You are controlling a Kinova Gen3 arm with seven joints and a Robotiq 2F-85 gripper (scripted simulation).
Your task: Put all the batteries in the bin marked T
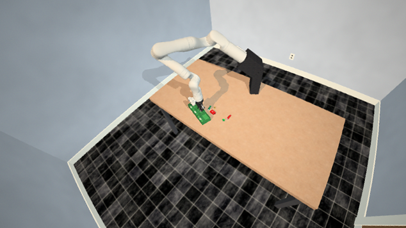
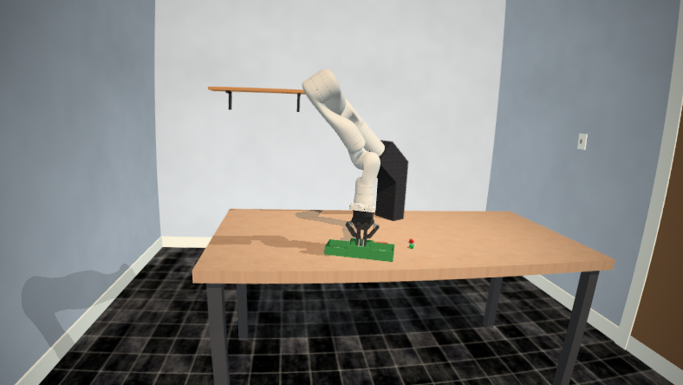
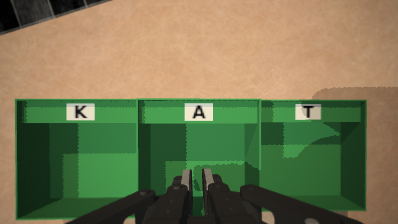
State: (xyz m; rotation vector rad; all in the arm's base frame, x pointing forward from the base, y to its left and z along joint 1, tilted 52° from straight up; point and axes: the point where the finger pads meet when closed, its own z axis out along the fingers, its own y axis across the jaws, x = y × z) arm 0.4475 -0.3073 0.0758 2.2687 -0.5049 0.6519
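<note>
The joined green bins is 20 mm ahead of my hand, 10 mm to the right of it and 10 mm below it. Round my hand: red 9 V battery 110 mm to the left, 30 mm below, 10 mm behind; then small yellow nut 100 mm to the left, 80 mm behind, 30 mm below; then green cylindrical battery 60 mm to the left, 60 mm behind, 30 mm below.
</note>
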